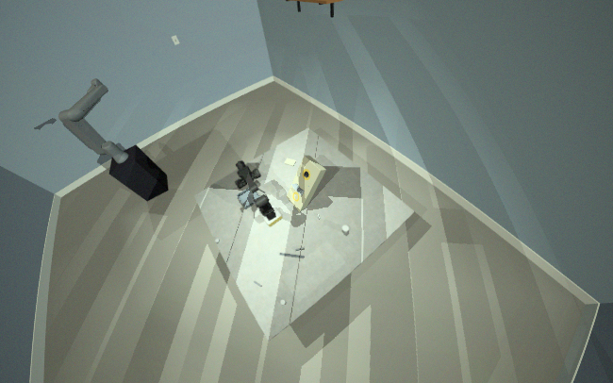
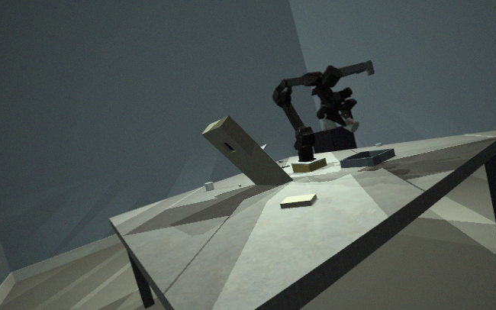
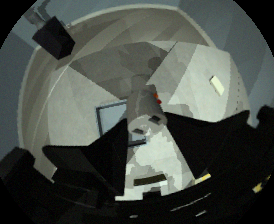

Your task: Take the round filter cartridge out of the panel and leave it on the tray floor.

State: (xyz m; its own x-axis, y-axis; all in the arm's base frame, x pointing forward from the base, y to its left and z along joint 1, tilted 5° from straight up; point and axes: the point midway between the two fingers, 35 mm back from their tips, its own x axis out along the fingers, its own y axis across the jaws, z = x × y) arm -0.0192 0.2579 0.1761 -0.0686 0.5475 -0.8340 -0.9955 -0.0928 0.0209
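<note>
My gripper tip is now 60 mm past the tray, 10 mm to the left of it and 160 mm above it. From my gripper tip the other things lie so: round filter cartridge: right at my gripper tip; then beige block: 400 mm ahead, 130 mm to the left, 160 mm below; then service panel: 340 mm ahead, 250 mm to the right, 20 mm below.
</note>
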